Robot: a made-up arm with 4 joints.
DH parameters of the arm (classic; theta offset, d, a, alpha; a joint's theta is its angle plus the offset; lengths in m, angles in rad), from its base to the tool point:
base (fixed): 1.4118 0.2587 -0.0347 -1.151
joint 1: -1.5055 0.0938 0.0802 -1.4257
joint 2: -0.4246 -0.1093 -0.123 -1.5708
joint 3: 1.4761 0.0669 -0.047 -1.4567
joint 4: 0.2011 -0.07 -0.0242 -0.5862
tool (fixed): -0.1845 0.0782 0 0
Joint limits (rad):
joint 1: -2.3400..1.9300
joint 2: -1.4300..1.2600
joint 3: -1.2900..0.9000
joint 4: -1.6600..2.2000
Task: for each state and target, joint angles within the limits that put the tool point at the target. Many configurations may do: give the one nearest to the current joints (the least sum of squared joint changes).
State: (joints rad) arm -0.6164 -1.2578 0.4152 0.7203
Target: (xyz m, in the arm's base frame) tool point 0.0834 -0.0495 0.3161
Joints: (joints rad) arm -0.1583 -0.8064 -0.1311 0.7081
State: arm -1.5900 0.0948 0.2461 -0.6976
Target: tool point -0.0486 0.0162 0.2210
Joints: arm -1.7672 0.1279 0.0335 -0.8372
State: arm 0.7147 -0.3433 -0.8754 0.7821
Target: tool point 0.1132 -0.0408 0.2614
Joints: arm 0.4122 -0.7036 -0.7259 0.6808
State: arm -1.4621 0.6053 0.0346 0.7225
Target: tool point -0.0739 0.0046 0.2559
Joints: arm -1.0435 0.6451 0.1709 0.5549
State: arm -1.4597 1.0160 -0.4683 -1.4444
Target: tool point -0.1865 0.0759 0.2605
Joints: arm -2.1048 1.2600 -0.9407 -0.9767
